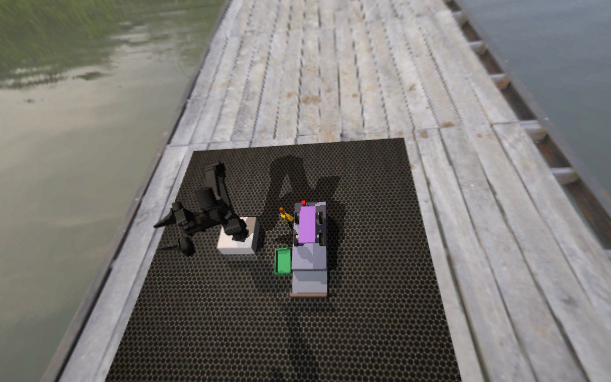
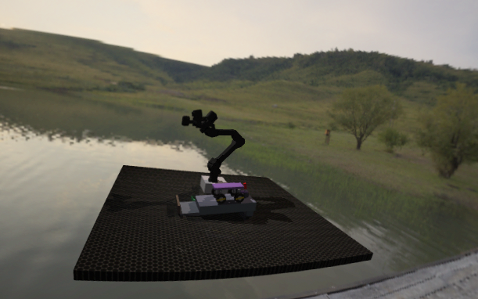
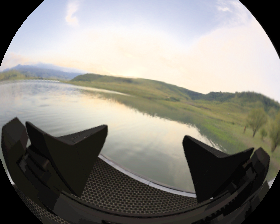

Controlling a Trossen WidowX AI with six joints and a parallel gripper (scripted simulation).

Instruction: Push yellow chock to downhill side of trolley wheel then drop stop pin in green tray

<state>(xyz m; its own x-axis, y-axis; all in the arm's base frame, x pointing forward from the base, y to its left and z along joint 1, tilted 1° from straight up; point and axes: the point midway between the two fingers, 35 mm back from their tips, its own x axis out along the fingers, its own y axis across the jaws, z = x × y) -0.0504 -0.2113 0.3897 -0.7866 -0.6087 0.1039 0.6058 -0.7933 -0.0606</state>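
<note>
My gripper tip is 410 mm to the right of the red-headed stop pin, 350 mm short of it and 340 mm above it. Also, from my gripper tip: purple trolley 390 mm ahead, 360 mm below, 300 mm to the left; then brown stop 440 mm below, 440 mm ahead, 30 mm to the left; then grey ramp 420 mm below, 390 mm ahead, 290 mm to the left.
</note>
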